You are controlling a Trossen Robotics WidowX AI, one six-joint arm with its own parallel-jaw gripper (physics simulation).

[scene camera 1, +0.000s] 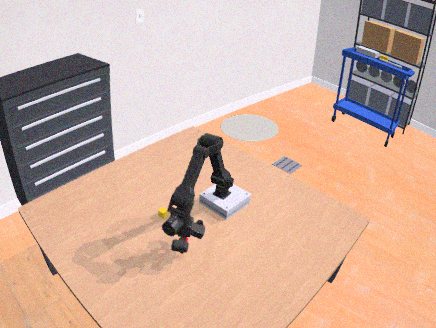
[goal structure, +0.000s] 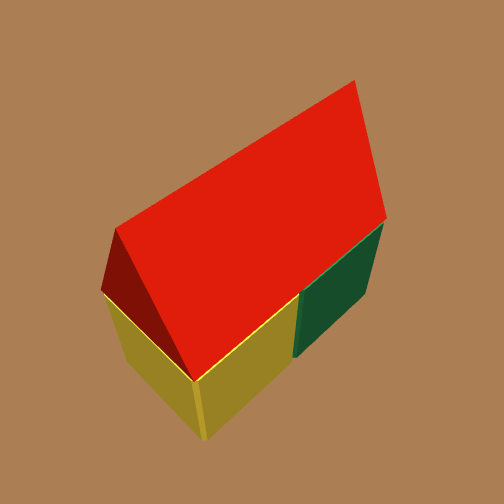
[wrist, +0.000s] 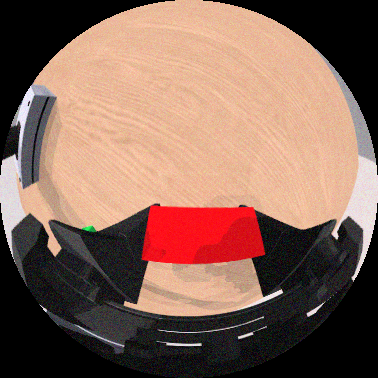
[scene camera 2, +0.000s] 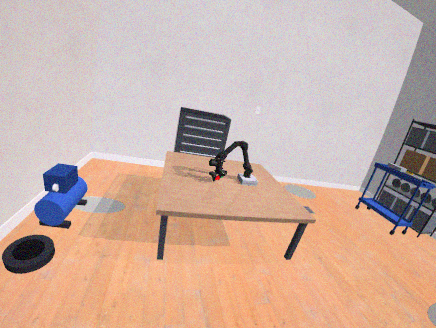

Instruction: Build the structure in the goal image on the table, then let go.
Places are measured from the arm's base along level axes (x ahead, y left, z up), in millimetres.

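Pixels of known places: gripper, fingertip midpoint: point(wrist: 200, 209) point(scene camera 2: 216, 180); arm's base, link origin: point(scene camera 1: 221, 193) point(scene camera 2: 246, 176).
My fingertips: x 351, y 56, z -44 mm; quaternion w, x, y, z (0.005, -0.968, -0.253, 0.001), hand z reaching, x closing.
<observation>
For each thing: its top centre in the pictures, then the offset to it from my fingertips. Level surfaces: height alone.
- red block, top centre: point(wrist: 206, 269) point(scene camera 2: 216, 175) dy -8, dx +4, dz +50 mm
- yellow block, top centre: point(scene camera 1: 162, 210) dy -203, dx -106, dz +22 mm
- green block, top centre: point(wrist: 81, 249) dy -126, dx -96, dz +22 mm
- wooden table, surface height: dz -11 mm
My gripper point(scene camera 1: 189, 237) point(scene camera 2: 218, 176) point(wrist: 200, 209) is shut on a red block point(scene camera 1: 185, 239) point(scene camera 2: 217, 178) point(wrist: 202, 234), which spans the space between the two black fingers in the wrist view. The block appears to be held above the table top; its exact height is hard to tell. A yellow block point(scene camera 1: 163, 213) sits on the table beside the arm, left of the gripper in scene camera 1. A sliver of a green block point(wrist: 89, 229) shows behind the left finger in the wrist view; most of it is hidden, and it cannot be made out in the scene views.
The wooden table point(scene camera 1: 280, 250) point(scene camera 2: 225, 200) carries the arm's grey base point(scene camera 1: 225, 203) point(scene camera 2: 247, 180) point(wrist: 44, 120), right of the gripper in the scene views. A dark drawer cabinet point(scene camera 1: 65, 125) point(scene camera 2: 204, 131) stands beyond the table. A blue cart point(scene camera 1: 365, 116) stands on the floor at the right.
</observation>
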